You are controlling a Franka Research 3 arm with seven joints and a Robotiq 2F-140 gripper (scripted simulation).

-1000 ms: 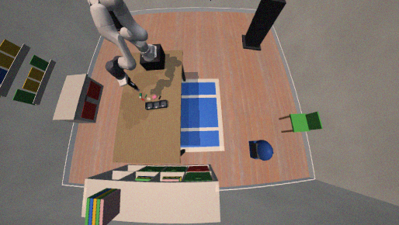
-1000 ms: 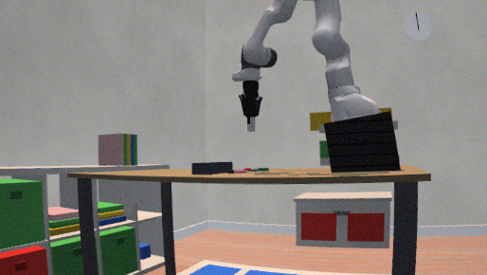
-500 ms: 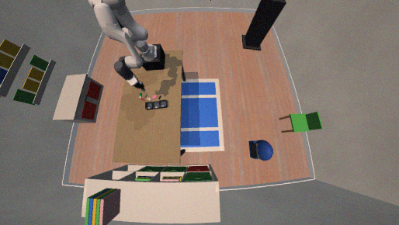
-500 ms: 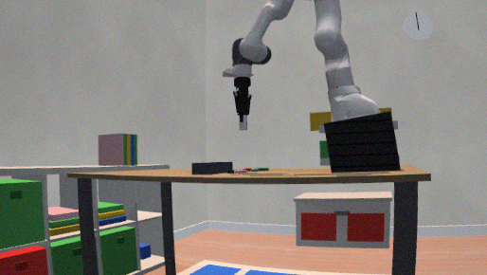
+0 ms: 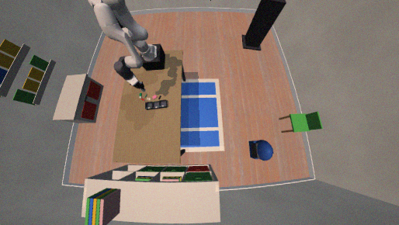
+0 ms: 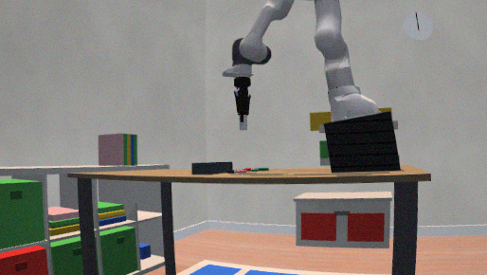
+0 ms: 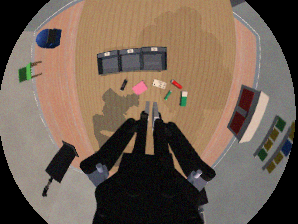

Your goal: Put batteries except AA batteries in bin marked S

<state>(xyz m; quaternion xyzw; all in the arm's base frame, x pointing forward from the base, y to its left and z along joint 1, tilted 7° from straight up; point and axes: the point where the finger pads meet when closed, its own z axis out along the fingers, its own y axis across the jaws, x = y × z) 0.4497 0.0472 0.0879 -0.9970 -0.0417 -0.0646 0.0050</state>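
Now: hand 100 mm short of the tray, 90 mm to the right of it and 200 mm above it. Round my hand: pink block: 10 mm behind, 40 mm to the left, 210 mm below; white spotted tile: 30 mm ahead, 30 mm to the right, 210 mm below; green battery: 10 mm behind, 70 mm to the right, 210 mm below.
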